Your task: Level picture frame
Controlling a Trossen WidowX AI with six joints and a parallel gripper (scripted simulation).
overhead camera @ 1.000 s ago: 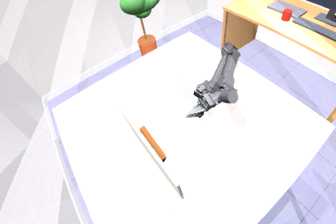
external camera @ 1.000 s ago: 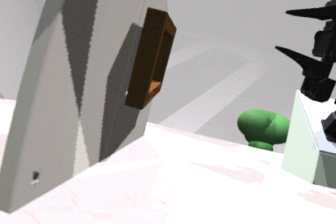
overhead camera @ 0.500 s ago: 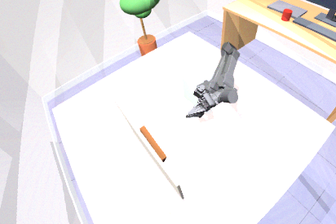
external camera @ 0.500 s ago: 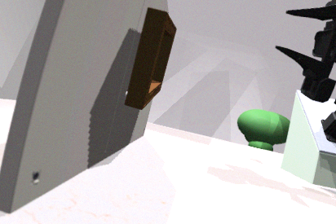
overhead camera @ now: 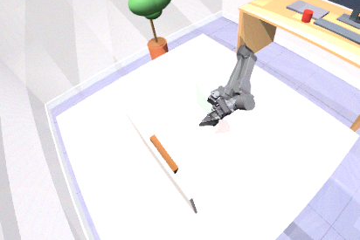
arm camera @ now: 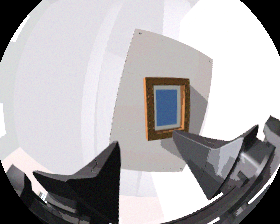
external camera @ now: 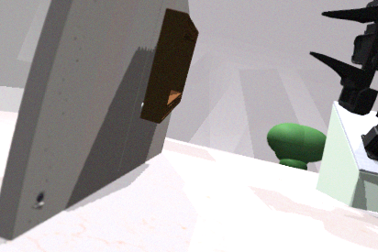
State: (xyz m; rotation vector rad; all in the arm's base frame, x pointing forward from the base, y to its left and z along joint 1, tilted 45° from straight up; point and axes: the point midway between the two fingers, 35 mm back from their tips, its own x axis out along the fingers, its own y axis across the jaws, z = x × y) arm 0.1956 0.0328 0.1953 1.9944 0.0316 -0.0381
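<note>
Now: gripper tip 19 cm short of the brown picture frame, 9 cm above it and 1 cm to the left of it. The rest, counted from my gripper tip: wall panel 20 cm ahead, 9 cm below.
</note>
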